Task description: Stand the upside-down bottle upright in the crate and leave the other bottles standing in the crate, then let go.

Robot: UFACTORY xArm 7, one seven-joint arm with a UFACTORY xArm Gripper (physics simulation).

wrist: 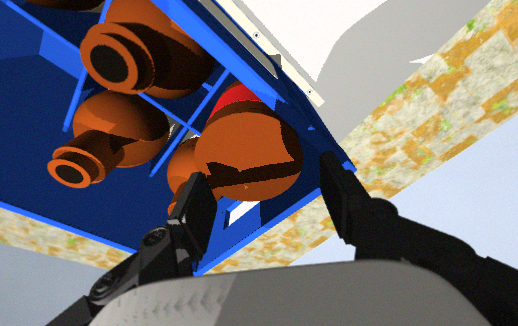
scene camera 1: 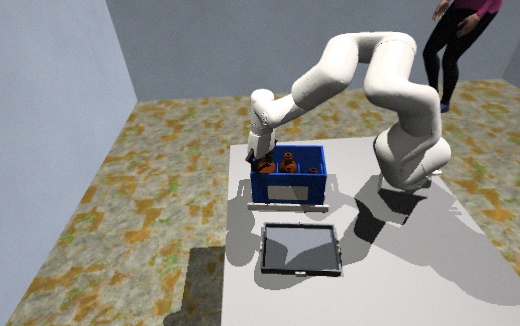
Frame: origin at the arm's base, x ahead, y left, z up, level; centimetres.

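Seen in the pictures: gripper, fingertip midpoint: (wrist: 264, 180) (scene camera 1: 261, 166).
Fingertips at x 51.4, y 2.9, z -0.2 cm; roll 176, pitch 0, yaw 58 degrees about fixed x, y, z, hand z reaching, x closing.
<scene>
Offsets run from my fingertips to a thing's top centre. "*": to the spot under its first point. Level surfaces: height alone.
The upside-down bottle {dx -0.9, dy -0.5, dz -1.3 cm} (scene camera 1: 266, 168) (wrist: 250, 140) stands base up in a front corner compartment of the blue crate {dx -9.3, dy -5.8, dz -0.1 cm} (scene camera 1: 319, 187) (wrist: 210, 42), a red band showing below its base. Several other brown bottles stand neck up: one {dx -8.9, dy -10.3, dz -1.3 cm} (scene camera 1: 288, 163) behind, one {* dx -7.3, dy +0.5, dz -6.4 cm} (wrist: 200, 65) beside it, one (wrist: 120, 120) diagonally across, and one {dx -0.4, dy -9.0, dz -1.3 cm} (wrist: 181, 167) mostly hidden behind the left finger. My gripper (scene camera 1: 261, 159) (wrist: 264, 180) is open and empty. In the wrist view its fingers appear on either side of the upturned base, the right one near the crate's end wall. Contact cannot be told.
Thin blue dividers {* dx -4.4, dy -4.1, dz -16.8 cm} (wrist: 215, 95) separate the compartments. A pale strip {* dx -10.3, dy +4.6, dz -15.6 cm} (scene camera 1: 287, 207) lies along the crate's front foot. A dark-rimmed tray {* dx -15.5, dy +12.9, dz -16.2 cm} (scene camera 1: 299, 226) lies on the white table {dz -17.6 cm} (scene camera 1: 285, 310) in front of the crate. A person (scene camera 1: 452, 45) stands behind the table at the right.
</scene>
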